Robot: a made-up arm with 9 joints. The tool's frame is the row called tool.
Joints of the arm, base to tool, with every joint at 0 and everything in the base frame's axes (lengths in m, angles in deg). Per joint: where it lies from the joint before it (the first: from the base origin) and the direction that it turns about. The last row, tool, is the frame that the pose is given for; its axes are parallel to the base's.
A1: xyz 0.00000 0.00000 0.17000 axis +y
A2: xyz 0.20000 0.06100 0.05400 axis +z
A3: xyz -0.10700 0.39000 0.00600 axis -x
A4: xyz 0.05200 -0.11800 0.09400 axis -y
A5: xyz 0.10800 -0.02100 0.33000 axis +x
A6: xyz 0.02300 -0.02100 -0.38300 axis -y
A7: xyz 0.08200 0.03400 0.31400 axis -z
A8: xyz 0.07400 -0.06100 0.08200 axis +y
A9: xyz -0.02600 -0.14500 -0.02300 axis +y
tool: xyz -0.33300 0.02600 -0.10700
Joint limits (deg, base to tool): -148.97..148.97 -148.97..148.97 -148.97..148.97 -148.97..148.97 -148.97..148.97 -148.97..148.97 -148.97..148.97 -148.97..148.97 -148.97..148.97
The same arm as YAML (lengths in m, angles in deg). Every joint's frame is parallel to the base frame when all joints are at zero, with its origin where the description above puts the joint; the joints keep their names.
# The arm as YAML. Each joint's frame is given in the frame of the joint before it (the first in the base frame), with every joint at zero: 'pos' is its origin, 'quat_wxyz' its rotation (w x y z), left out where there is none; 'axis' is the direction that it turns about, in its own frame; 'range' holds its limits. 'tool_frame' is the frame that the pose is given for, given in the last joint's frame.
length_unit: m
angle_unit: deg
joints:
  - joint: A1
    pos: [0.0, 0.0, 0.17]
    axis: "+y"
    range: [-148.97, 148.97]
  - joint: A2
    pos: [0.2, 0.061, 0.054]
    axis: "+z"
    range: [-148.97, 148.97]
  - joint: A3
    pos: [-0.107, 0.39, 0.006]
    axis: "-x"
    range: [-148.97, 148.97]
  - joint: A4
    pos: [0.052, -0.118, 0.094]
    axis: "-y"
    range: [-148.97, 148.97]
  - joint: A5
    pos: [0.108, -0.021, 0.33]
    axis: "+x"
    range: [-148.97, 148.97]
  - joint: A6
    pos: [0.023, -0.021, -0.383]
    axis: "-y"
    range: [-148.97, 148.97]
  - joint: A7
    pos: [0.082, 0.034, 0.314]
    axis: "-z"
    range: [-148.97, 148.97]
  - joint: A8
    pos: [0.074, -0.061, 0.082]
    axis: "+y"
    range: [-148.97, 148.97]
  - joint: A9
    pos: [-0.026, -0.145, -0.023]
    axis: "+y"
    range: [-148.97, 148.97]
tool_frame:
  pos: [-0.333, 0.026, -0.107]

